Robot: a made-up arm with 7 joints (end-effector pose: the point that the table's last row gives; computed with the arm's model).
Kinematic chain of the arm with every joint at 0, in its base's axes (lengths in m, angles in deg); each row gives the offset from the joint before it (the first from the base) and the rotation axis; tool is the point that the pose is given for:
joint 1: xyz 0 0 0.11 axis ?
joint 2: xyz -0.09 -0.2 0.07 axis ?
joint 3: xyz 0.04 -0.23 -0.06 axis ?
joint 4: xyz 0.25 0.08 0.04 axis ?
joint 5: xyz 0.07 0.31 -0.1 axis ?
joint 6: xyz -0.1 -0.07 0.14 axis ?
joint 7: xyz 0 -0.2 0.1 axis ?
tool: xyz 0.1 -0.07 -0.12
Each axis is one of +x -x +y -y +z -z.
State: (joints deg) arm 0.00 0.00 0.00 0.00 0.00 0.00 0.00
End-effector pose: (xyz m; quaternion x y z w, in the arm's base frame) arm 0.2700 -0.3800 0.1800 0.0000 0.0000 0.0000 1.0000
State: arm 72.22 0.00 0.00 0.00 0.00 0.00 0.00
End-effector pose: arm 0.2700 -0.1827 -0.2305 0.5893 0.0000 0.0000 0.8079
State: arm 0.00 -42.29 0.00 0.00 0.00 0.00 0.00
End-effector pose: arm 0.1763 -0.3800 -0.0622 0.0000 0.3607 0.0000 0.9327
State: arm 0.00 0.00 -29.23 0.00 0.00 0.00 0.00
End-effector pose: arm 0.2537 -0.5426 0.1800 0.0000 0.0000 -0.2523 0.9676
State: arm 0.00 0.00 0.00 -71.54 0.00 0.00 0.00
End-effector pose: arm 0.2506 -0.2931 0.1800 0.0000 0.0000 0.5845 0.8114
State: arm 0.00 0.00 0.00 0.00 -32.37 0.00 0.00
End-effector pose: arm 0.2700 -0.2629 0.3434 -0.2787 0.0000 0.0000 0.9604
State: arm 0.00 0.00 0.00 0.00 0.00 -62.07 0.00
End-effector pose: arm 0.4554 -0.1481 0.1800 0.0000 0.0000 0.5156 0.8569
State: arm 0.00 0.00 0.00 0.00 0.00 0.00 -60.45
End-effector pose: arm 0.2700 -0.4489 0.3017 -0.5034 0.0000 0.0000 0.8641
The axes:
joint 1: +x
joint 2: -y
joint 3: +z
joint 4: -z
joint 5: +x
joint 6: -z
joint 7: +x

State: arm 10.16 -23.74 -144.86 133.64 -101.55 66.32 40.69
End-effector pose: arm -0.5982 -0.7771 0.3648 0.1549 -0.5452 0.2793 0.7751
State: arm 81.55 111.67 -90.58 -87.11 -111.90 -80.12 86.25
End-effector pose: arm 0.0102 -0.3720 -0.0678 0.6322 -0.0663 -0.3137 0.7054
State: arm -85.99 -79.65 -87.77 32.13 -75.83 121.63 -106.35
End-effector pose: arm 0.0272 -0.8216 0.7606 -0.3996 0.2389 0.1721 0.8681
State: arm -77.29 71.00 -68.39 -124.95 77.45 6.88 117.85
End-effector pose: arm 0.1717 0.0634 0.6917 0.4938 0.5897 0.0662 0.6356
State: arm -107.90 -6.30 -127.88 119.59 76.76 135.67 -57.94
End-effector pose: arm -0.1031 0.4165 1.0566 0.7768 -0.4454 0.3596 0.2625
